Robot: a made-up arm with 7 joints.
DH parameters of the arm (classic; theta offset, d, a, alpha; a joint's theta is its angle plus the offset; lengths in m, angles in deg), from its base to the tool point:
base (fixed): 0 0 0 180
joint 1: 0 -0.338 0 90
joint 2: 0 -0.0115 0 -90
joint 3: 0 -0.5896 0 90
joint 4: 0 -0.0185 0 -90
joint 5: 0 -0.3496 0 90
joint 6: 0 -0.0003 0 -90
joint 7: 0 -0.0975 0 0
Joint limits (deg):
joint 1: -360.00..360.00
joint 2: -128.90..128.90
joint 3: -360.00..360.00
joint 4: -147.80..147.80
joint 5: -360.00..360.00
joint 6: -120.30..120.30
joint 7: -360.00..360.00
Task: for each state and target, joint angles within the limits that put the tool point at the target. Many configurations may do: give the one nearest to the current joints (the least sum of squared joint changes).
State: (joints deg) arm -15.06 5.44 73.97 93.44 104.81 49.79 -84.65
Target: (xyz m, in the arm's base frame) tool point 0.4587 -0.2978 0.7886
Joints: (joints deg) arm -17.39 26.07 62.65 96.80 104.73 45.67 -84.65
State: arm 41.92 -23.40 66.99 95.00 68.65 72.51 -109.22
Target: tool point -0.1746 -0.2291 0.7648
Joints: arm 39.67 -22.76 39.54 115.21 59.23 79.48 -109.22
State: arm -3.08 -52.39 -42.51 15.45 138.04 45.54 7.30
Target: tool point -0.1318 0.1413 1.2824
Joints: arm 6.27 -22.15 -46.57 42.94 135.19 43.41 7.30
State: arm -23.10 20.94 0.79 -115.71 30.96 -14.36 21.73
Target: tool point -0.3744 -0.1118 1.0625
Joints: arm -18.38 3.35 4.89 -74.51 31.47 -5.95 21.73
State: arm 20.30 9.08 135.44 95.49 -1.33 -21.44 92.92
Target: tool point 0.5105 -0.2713 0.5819
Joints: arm -20.51 59.22 89.47 112.10 2.38 -19.68 92.92
